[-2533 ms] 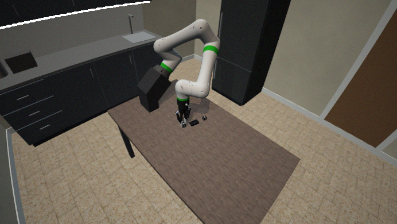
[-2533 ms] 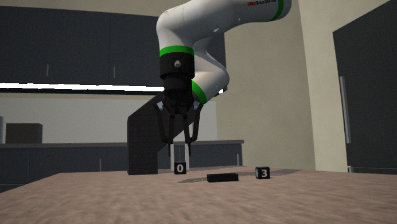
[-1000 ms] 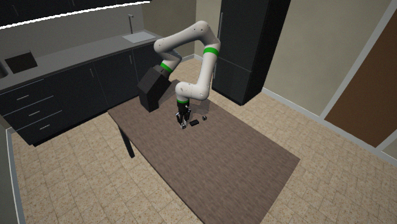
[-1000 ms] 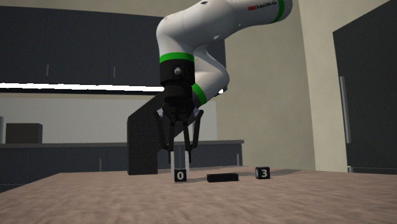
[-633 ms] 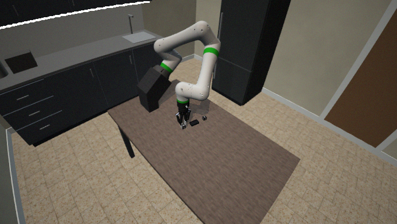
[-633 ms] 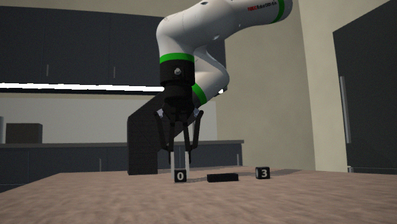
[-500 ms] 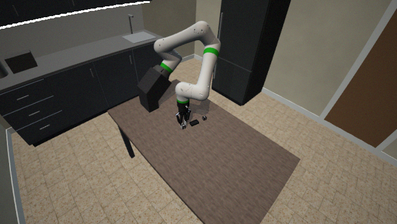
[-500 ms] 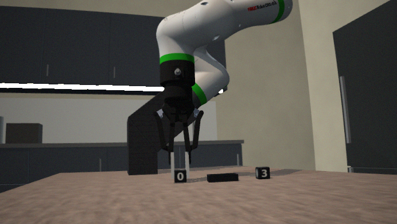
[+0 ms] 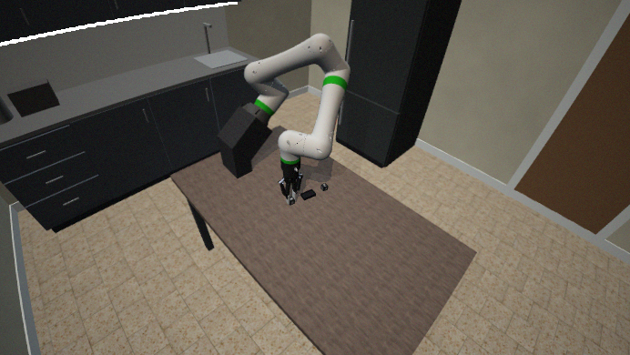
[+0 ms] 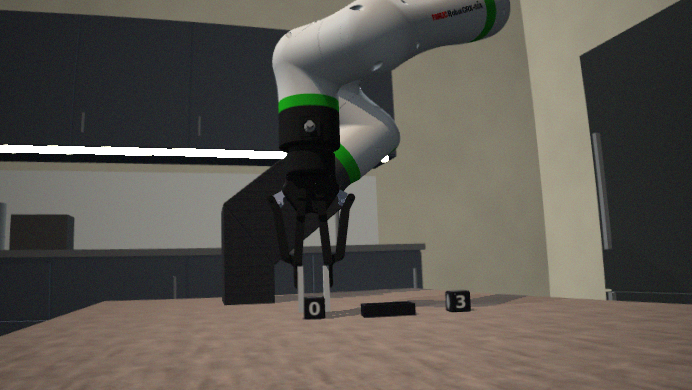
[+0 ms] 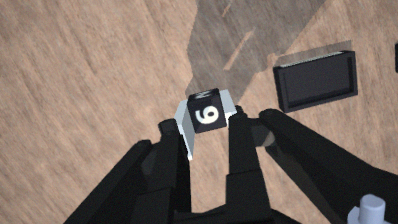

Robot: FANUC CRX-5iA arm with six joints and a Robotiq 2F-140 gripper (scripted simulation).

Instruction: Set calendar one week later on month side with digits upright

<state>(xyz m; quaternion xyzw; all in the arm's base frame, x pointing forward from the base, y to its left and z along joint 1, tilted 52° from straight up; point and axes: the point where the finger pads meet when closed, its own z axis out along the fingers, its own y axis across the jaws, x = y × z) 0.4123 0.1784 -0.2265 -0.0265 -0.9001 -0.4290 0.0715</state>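
The cube is 21 cm to the left of my hand, 3 cm below it and 2 cm ahead of it. The rest, counted from my hand: black tray (11 cm to the left, 3 cm below, 1 cm ahead).
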